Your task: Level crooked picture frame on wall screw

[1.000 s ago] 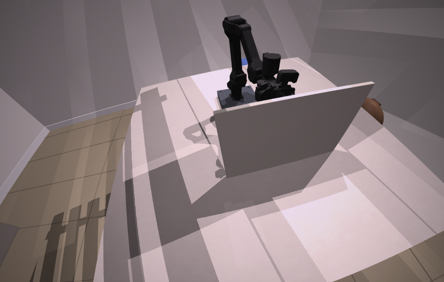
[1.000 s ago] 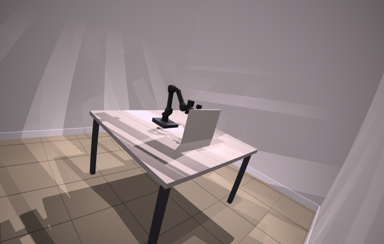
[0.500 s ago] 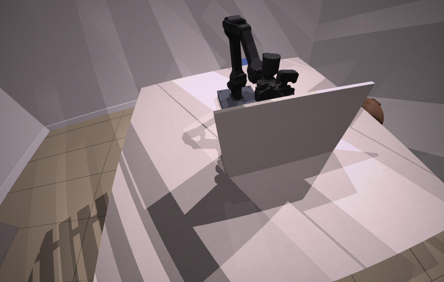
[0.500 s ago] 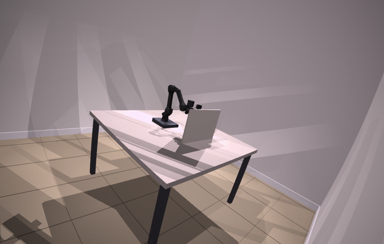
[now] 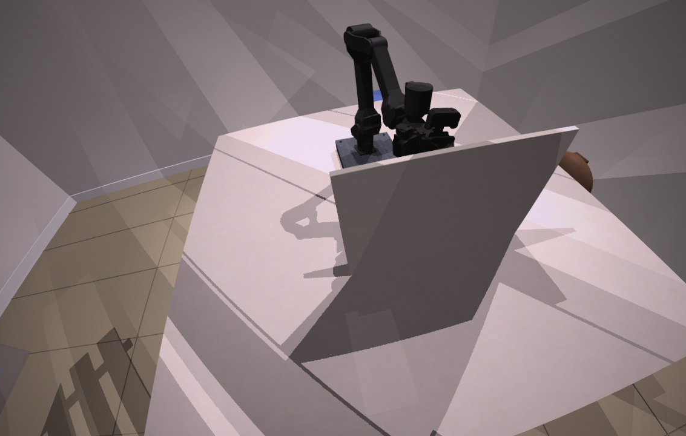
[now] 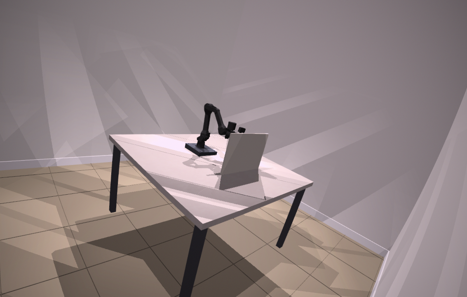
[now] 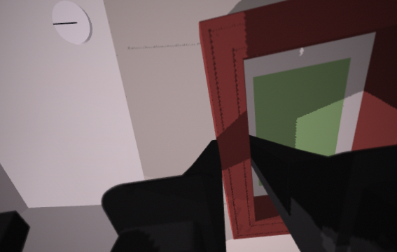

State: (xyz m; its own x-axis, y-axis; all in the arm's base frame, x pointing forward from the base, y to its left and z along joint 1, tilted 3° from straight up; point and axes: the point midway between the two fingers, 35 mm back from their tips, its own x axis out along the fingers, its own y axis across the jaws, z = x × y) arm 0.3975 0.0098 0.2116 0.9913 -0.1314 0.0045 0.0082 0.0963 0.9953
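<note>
Right now the picture frame is 50 mm below my gripper tip. Round my gripper tip: wall panel 20 mm ahead, 80 mm below.
</note>
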